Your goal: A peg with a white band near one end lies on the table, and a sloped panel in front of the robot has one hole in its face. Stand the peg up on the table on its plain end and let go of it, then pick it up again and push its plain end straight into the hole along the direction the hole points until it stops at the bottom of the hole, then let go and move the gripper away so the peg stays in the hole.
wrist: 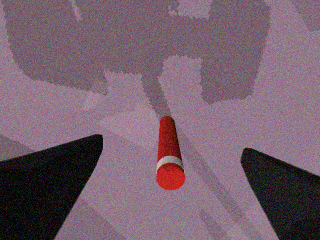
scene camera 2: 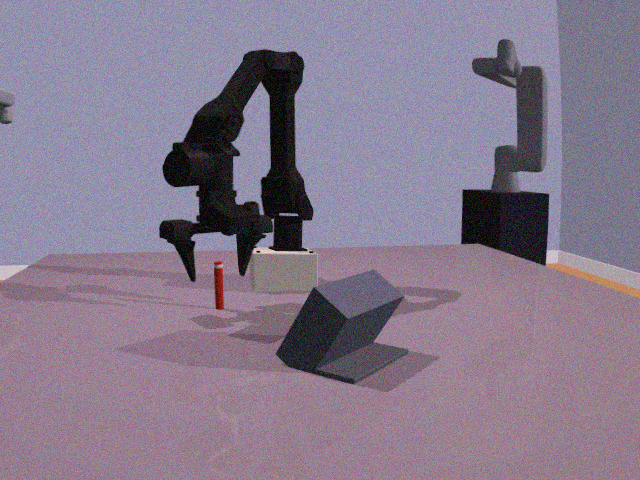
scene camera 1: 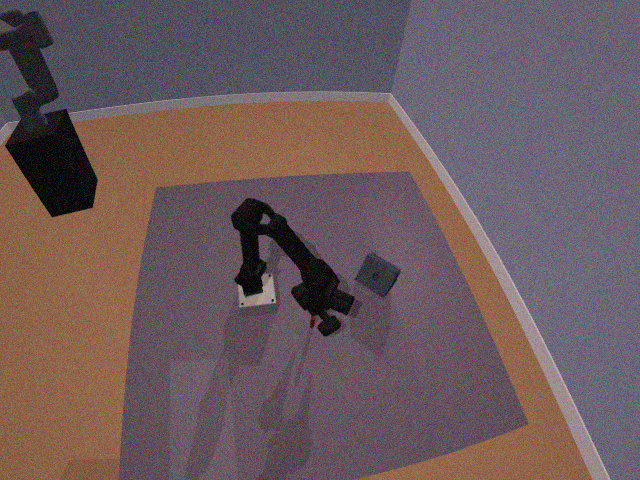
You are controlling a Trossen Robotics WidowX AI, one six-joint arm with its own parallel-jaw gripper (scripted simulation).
The gripper shows in the wrist view [172, 148], in scene camera 2 and in scene camera 1. One and the same spot on the gripper: [scene camera 1: 331, 324] is [scene camera 2: 173, 221].
